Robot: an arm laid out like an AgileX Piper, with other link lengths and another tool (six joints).
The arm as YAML. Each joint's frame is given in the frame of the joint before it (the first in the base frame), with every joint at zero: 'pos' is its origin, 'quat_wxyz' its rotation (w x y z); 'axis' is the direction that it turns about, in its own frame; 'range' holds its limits. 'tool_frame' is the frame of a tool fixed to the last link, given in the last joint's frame.
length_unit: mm
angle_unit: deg
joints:
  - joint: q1
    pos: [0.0, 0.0, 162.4]
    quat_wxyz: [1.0, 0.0, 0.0, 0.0]
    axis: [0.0, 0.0, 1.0]
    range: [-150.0, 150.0]
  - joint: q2
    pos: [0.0, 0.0, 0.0]
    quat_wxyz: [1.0, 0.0, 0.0, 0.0]
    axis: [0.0, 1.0, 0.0]
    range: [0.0, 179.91]
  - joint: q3
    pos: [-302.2, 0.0, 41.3]
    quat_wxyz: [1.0, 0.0, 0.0, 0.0]
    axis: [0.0, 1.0, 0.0]
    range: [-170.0, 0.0]
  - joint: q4
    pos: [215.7, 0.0, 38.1]
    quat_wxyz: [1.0, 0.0, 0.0, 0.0]
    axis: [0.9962, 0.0, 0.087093]
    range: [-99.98, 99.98]
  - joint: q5
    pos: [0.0, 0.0, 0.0]
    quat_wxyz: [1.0, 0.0, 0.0, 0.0]
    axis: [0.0, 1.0, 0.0]
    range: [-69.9, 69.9]
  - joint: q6
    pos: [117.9, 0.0, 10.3]
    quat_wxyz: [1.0, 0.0, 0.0, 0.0]
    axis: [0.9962, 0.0, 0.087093]
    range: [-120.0, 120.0]
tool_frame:
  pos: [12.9, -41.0, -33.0]
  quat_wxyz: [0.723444, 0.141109, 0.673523, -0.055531]
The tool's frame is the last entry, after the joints.
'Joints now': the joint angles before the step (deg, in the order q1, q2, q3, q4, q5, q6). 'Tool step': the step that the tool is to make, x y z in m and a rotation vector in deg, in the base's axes. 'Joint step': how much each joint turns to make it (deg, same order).
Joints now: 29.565, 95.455, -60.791, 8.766, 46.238, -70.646
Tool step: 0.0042, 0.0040, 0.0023, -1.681, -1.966, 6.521
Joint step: 0.004, -0.006, 0.008, -0.975, -0.231, -6.296
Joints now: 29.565, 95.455, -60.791, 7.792, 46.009, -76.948
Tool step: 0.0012, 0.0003, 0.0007, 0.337, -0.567, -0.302
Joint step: -0.008, -0.004, 0.004, 0.004, -0.687, 0.220
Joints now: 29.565, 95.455, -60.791, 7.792, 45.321, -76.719
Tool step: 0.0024, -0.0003, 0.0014, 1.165, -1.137, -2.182
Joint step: 0.000, -0.004, 0.018, 0.002, -1.791, 2.061
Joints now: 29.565, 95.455, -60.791, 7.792, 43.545, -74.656
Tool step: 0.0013, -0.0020, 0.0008, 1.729, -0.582, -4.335
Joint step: -0.015, 0.000, -0.011, 0.005, -1.764, 4.338
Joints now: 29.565, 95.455, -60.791, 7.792, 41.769, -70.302
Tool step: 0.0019, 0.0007, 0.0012, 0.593, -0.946, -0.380
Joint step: 0.000, -0.005, 0.015, 0.059, -1.157, 0.228
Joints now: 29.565, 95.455, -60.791, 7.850, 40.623, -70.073
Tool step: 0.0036, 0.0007, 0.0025, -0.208, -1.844, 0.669
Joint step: 0.051, 0.001, -0.006, -1.030, -1.485, -0.293
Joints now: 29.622, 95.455, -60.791, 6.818, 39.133, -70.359
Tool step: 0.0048, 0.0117, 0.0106, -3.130, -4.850, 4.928
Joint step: 2.407, -0.005, -1.018, -6.015, -1.555, 0.344
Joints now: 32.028, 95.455, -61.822, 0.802, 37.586, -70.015
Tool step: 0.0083, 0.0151, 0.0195, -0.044, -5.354, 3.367
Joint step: 1.829, 0.005, -3.054, -3.318, -1.420, -0.009
